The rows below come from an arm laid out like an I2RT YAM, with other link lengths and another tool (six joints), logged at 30 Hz.
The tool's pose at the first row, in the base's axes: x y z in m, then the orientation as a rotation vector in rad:
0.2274 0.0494 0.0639 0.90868 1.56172 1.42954
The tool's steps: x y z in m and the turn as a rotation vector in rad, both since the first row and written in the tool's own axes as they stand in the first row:
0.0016 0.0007 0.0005 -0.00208 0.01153 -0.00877
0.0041 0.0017 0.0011 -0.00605 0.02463 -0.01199
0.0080 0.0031 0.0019 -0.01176 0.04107 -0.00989
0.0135 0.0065 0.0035 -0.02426 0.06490 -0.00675
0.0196 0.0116 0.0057 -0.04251 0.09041 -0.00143
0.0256 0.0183 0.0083 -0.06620 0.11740 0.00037
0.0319 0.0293 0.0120 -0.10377 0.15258 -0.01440
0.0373 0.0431 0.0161 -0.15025 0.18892 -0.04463
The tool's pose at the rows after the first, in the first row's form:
0.2272 0.0511 0.0644 0.89280 1.57061 1.43234
0.2267 0.0537 0.0652 0.87982 1.57764 1.44129
0.2258 0.0577 0.0662 0.86853 1.58428 1.45729
0.2250 0.0637 0.0690 0.84958 1.59014 1.48330
0.2244 0.0706 0.0734 0.82789 1.59147 1.51563
0.2242 0.0778 0.0795 0.79856 1.58965 1.54973
0.2248 0.0861 0.0897 0.74052 1.58489 1.58545
0.2262 0.0940 0.1028 0.66223 1.57564 1.61493

